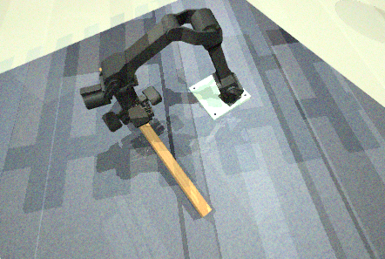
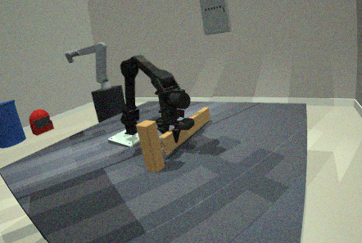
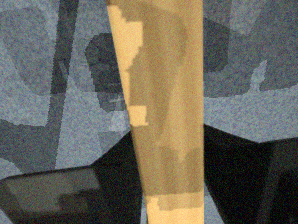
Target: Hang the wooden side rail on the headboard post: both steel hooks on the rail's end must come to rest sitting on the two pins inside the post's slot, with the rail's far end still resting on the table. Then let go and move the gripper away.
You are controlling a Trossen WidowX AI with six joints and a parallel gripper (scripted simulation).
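Right now the headboard post is 13 cm to the right of my gripper tip, 4 cm above it and 1 cm behind it.
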